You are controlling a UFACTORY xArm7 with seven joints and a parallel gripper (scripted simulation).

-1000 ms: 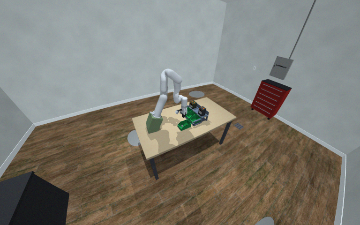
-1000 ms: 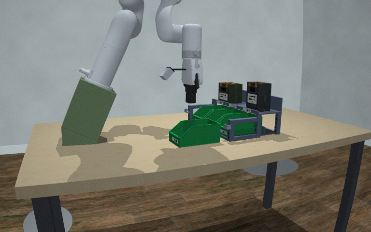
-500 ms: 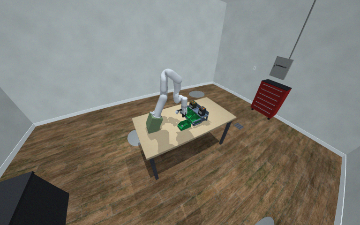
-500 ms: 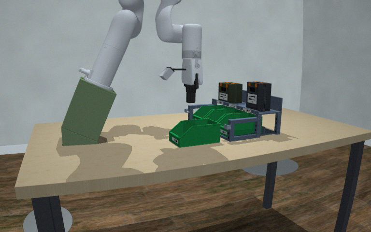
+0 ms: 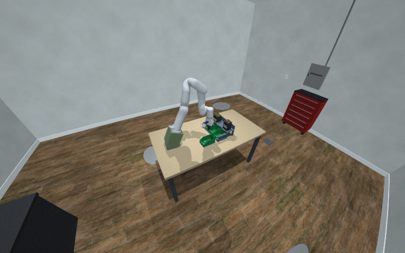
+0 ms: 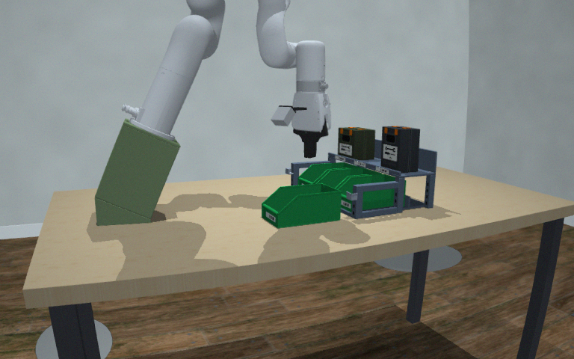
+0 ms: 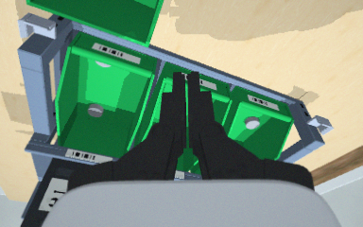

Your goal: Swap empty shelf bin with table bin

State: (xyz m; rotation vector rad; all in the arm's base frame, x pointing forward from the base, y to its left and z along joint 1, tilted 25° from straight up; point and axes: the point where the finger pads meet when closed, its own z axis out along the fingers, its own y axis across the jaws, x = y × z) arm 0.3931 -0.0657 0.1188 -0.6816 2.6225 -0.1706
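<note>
The front lip lies 6 cm ahead of my hand, 6 cm to the left of it and 16 cm below it.
</note>
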